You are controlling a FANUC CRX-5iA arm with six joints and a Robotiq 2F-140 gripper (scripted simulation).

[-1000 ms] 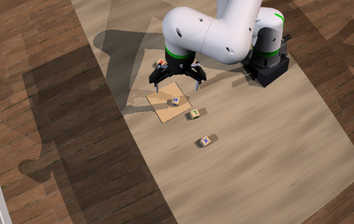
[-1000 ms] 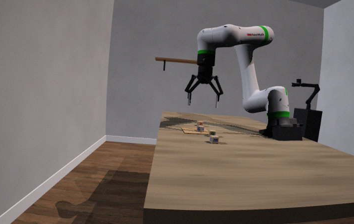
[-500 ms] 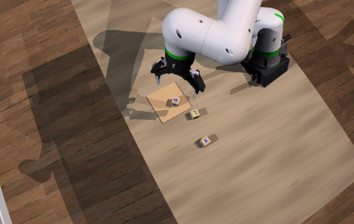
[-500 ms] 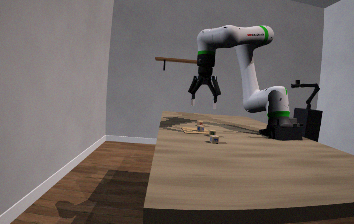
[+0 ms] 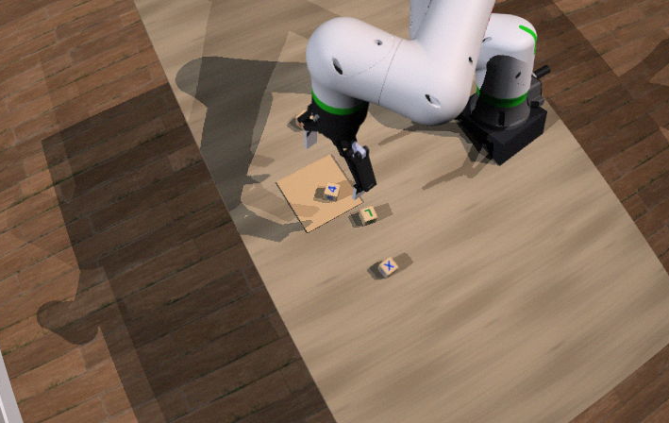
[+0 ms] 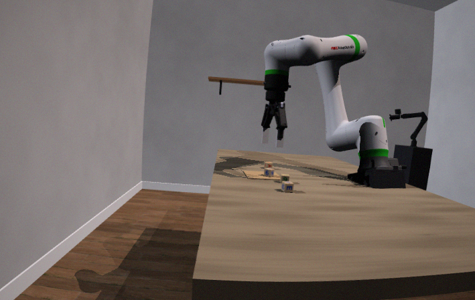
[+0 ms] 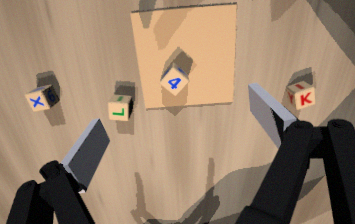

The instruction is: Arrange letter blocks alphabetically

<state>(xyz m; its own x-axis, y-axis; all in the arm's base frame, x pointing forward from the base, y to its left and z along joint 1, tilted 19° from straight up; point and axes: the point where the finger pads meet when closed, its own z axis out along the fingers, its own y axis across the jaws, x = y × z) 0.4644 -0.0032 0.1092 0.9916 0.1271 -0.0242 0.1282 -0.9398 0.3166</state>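
Right now my hand is 120 mm above the 4 block. From my hand the other things lie so: red K block: 190 mm to the right, 120 mm below, 50 mm behind; then L block: 120 mm below, 90 mm to the left, 40 mm behind; then tan mat: 130 mm below, 20 mm to the right, 20 mm ahead.
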